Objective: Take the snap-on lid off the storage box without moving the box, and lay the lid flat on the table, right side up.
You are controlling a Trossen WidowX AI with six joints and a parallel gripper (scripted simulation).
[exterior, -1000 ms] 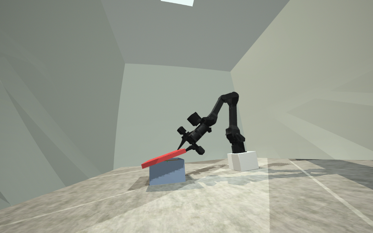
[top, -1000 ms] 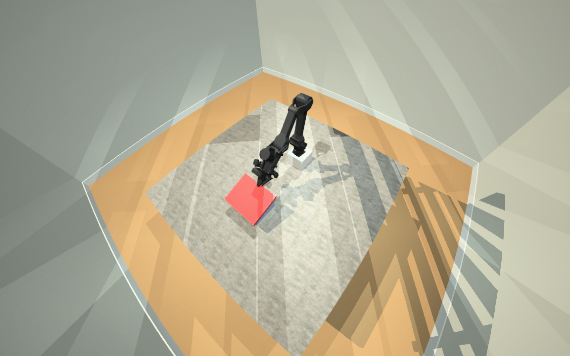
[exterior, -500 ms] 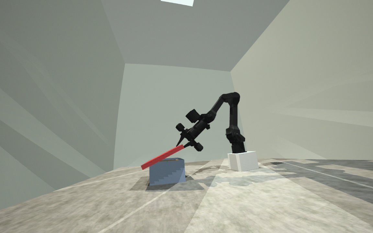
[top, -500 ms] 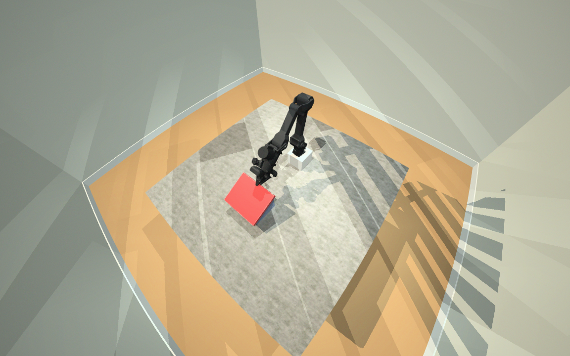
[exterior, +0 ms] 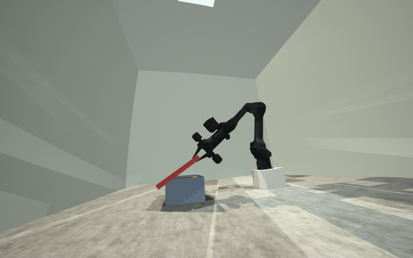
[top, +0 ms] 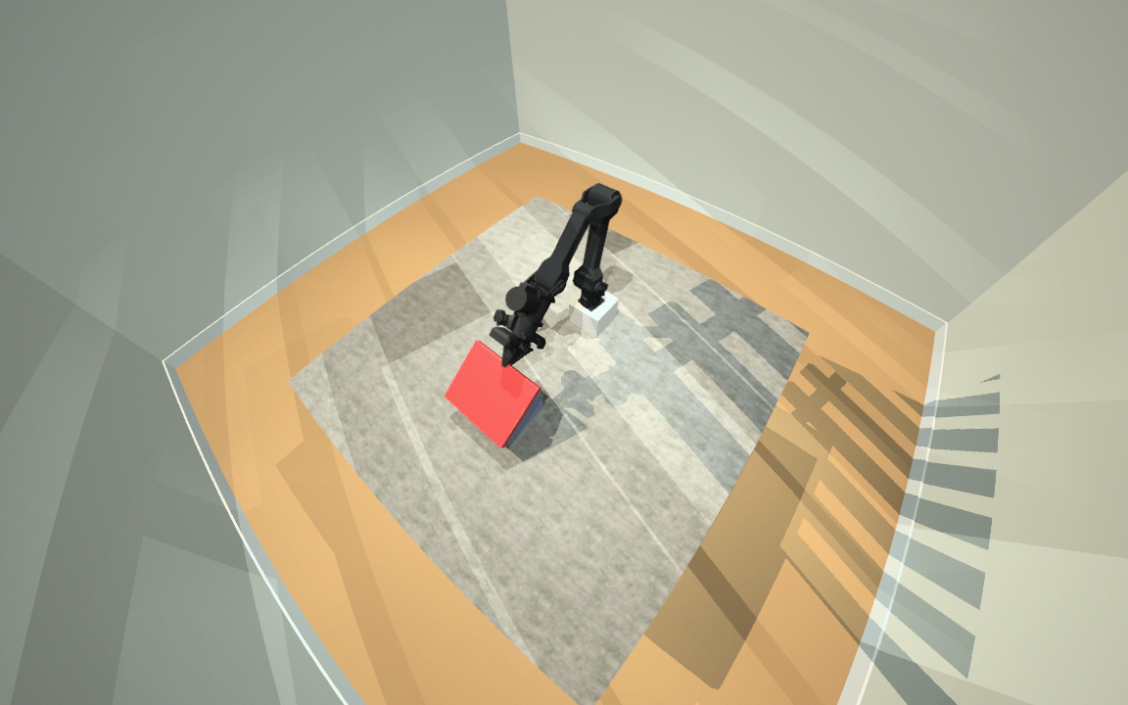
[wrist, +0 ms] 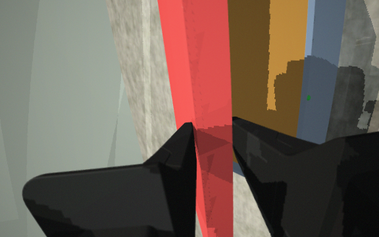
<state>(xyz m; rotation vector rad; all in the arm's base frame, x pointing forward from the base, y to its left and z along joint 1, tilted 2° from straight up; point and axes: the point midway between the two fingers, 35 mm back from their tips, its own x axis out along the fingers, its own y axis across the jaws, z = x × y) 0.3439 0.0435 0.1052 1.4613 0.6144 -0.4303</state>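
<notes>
Now: the red lid 70 mm ahead of my gripper tip, 40 mm below it and 10 mm to the left of it. Also, from my gripper tip: blue-grey storage box 120 mm below, 50 mm ahead, 10 mm to the left.
</notes>
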